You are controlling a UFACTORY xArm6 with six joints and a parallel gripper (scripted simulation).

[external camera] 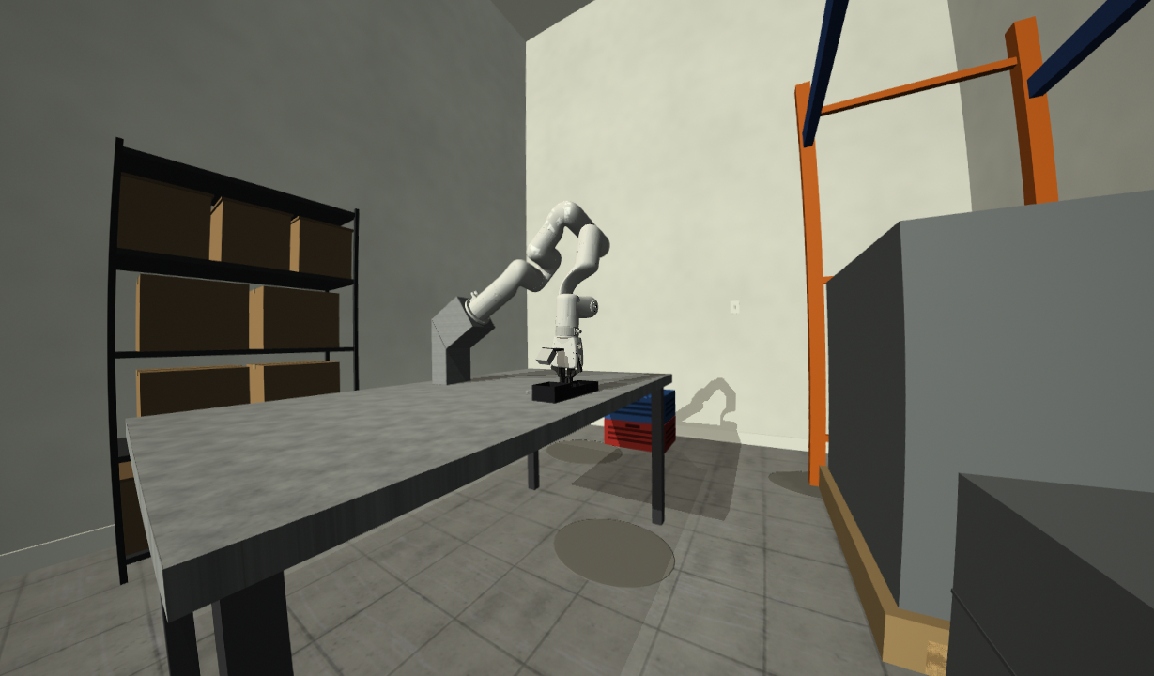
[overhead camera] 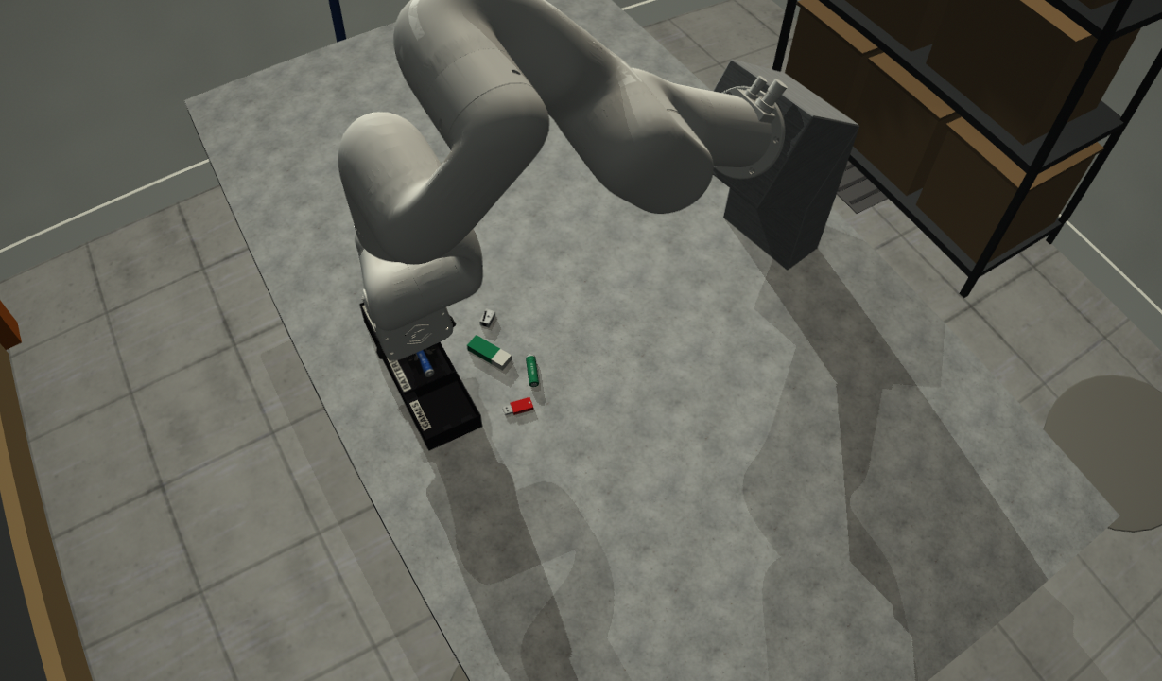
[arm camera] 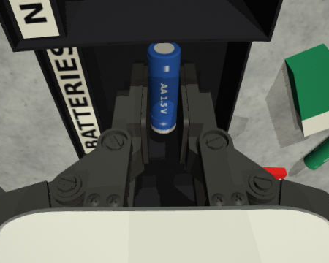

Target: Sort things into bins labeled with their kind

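Right now my hand is 10 mm short of the black three-compartment bin and 10 mm above it. From my hand the other things lie so: black cube: 80 mm to the right, 30 mm below; then blue battery: 20 mm below; then white cartridge: 100 mm behind, 30 mm below, 20 mm to the left.
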